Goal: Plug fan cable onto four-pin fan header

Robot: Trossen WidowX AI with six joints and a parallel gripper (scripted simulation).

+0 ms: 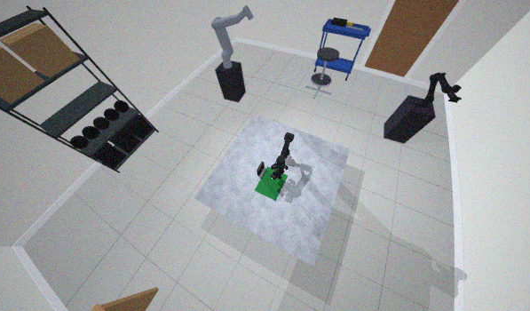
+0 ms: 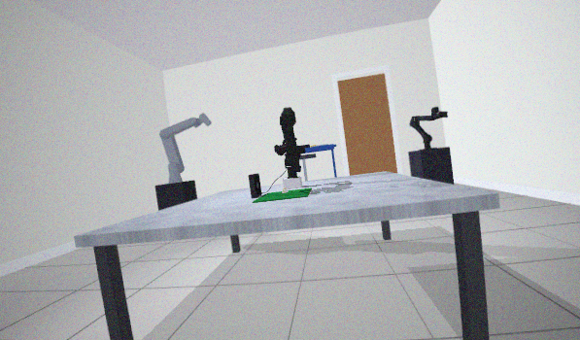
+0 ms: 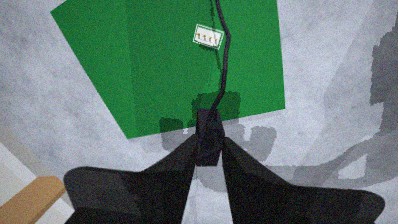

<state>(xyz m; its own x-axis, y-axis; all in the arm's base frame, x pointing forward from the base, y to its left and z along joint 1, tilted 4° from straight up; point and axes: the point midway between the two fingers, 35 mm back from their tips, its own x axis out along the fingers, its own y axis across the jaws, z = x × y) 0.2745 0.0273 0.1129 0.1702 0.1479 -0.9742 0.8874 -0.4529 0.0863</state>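
Now: the green board 140 mm below my gripper tip, 70 mm to the right of it and 50 mm ahead of it. Also, from my gripper tip: black fan plug: 10 mm below; black fan: 220 mm to the right, 70 mm below, 40 mm behind.
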